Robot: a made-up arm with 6 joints.
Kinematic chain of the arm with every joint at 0, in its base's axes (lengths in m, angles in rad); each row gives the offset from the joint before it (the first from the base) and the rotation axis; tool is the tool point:
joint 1: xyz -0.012 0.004 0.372 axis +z
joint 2: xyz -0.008 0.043 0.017 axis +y
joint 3: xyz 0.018 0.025 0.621 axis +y
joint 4: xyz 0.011 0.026 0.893 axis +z
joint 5: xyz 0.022 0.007 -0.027 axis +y
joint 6: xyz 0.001 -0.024 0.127 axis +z
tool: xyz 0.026 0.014 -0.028
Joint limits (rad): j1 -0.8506..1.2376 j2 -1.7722..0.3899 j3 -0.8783..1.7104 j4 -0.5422..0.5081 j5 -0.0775..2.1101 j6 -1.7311..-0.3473
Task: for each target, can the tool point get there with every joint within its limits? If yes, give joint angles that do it. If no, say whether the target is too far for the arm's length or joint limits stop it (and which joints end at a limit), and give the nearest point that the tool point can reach.
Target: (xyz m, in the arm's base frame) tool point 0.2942 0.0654 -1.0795
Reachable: no: joint limits stop it (at a limit: joint 1, joint 2, joint 3, joint 4, joint 5, joint 6) | nearest point -0.6946 0.8466 -0.5647 | short by 1.361 m
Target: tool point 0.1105 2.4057 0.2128
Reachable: no: too far | nearest point 0.2645 1.1306 0.6287 | short by 1.350 m
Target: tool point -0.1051 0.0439 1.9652
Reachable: yes | joints 0.6711 -0.0097 -0.1434 0.2444 0.3010 -0.7630
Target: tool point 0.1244 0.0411 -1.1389
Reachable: no: joint limits stop it (at a limit: joint 1, joint 2, joint 3, joint 4, joint 5, joint 6) | nearest point -0.6946 0.8466 -0.5647 | short by 1.284 m
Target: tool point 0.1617 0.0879 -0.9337
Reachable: no: joint limits stop it (at a limit: joint 1, joint 2, joint 3, joint 4, joint 5, joint 6) | nearest point -0.6946 0.8466 -0.5647 | short by 1.202 m
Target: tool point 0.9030 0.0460 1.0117
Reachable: yes | joints -0.0266 0.0323 1.3822 -0.0558 1.2047 -0.6193
